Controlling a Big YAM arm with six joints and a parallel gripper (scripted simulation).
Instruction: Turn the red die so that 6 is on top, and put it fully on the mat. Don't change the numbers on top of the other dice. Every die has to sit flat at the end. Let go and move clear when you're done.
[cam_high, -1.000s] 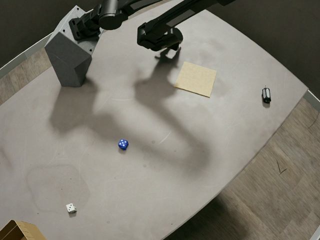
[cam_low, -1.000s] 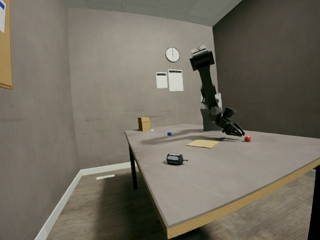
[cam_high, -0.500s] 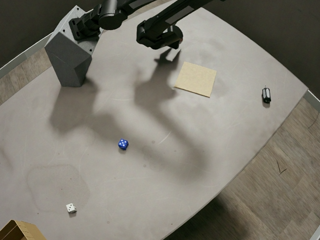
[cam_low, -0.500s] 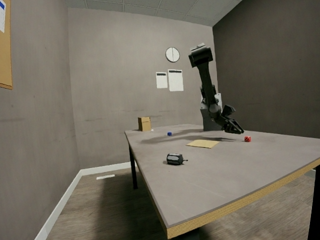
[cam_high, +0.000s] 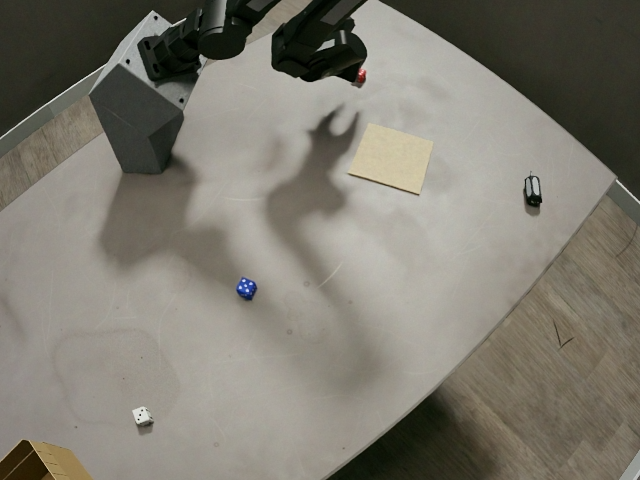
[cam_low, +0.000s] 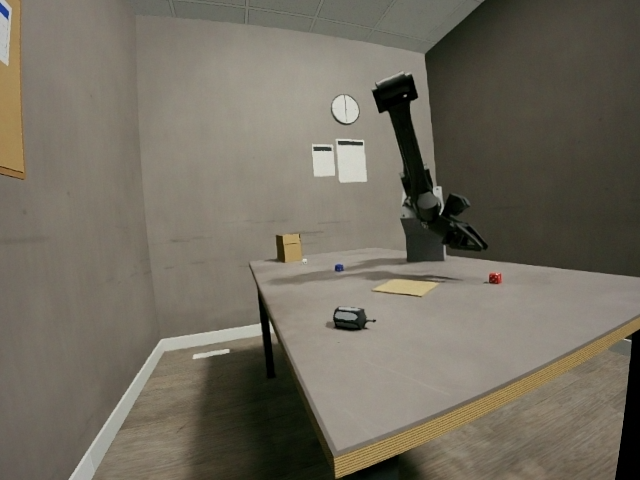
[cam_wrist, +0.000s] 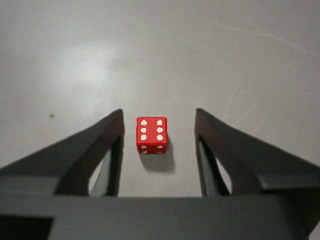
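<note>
Now: hand 20 mm past the red die, 20 mm to the right of it and 90 mm above it. Also, from my hand: blue die (330 mm ahead, 400 mm to the right, 90 mm below); then small black device (420 mm ahead, 180 mm to the left, 80 mm below); then tan mat (210 mm ahead, 40 mm to the right, 100 mm below).
</note>
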